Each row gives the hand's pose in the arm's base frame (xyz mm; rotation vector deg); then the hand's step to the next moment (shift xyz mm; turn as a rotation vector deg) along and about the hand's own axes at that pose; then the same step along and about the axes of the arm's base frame.
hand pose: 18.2 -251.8 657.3 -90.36 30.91 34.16
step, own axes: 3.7 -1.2 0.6 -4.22 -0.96 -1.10
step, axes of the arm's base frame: 3.5 0.7 -1.6 -2.48 -1.03 3.57
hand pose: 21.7 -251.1 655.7 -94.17 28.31 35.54
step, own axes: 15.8 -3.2 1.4 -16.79 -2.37 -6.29
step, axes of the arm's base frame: 13.9 2.3 -7.9 -10.56 -6.23 13.30
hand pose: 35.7 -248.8 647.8 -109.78 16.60 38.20
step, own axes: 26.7 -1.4 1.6 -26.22 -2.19 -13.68
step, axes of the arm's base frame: 22.0 4.6 -14.6 -15.99 -13.84 20.79
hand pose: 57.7 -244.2 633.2 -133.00 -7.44 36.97
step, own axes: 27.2 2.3 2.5 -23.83 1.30 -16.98
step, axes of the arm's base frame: 22.3 7.1 -14.3 -12.61 -17.81 19.53
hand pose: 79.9 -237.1 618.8 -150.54 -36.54 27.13
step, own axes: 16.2 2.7 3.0 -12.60 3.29 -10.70
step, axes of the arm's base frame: 13.3 6.7 -7.5 -5.03 -12.05 10.65
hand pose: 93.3 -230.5 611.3 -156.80 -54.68 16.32
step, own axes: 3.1 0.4 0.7 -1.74 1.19 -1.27
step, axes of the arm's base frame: 2.4 1.8 -1.1 -0.32 -2.19 1.07
